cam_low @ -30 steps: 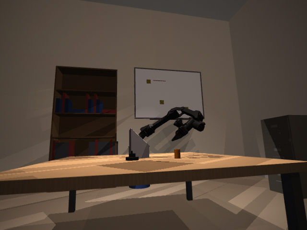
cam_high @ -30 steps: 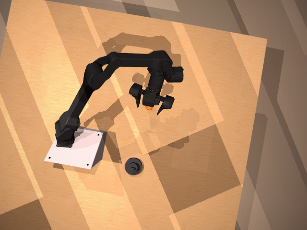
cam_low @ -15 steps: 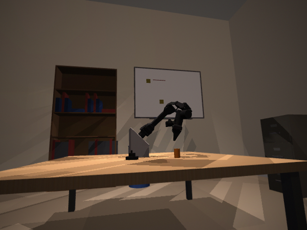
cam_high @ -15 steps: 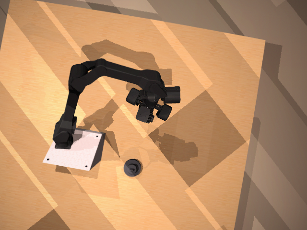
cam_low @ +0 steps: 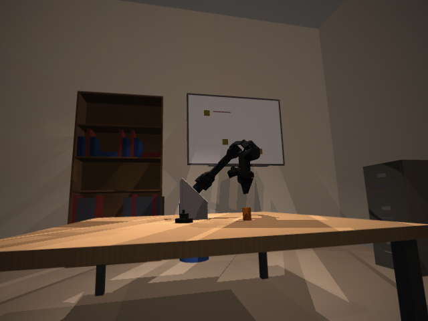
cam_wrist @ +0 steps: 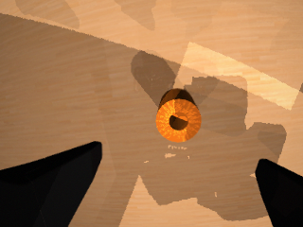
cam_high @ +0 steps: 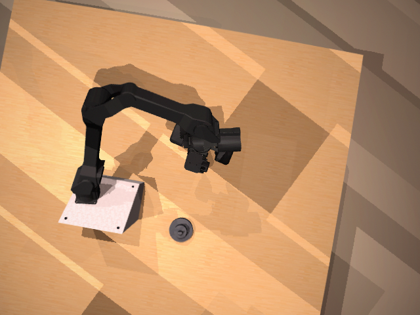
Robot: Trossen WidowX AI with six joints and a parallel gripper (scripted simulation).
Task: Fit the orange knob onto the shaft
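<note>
My gripper tip is now 10 cm above the orange knob. The rest, counted from my gripper tip: dark round pedestal 30 cm to the right, 10 cm below, 6 cm behind.
</note>
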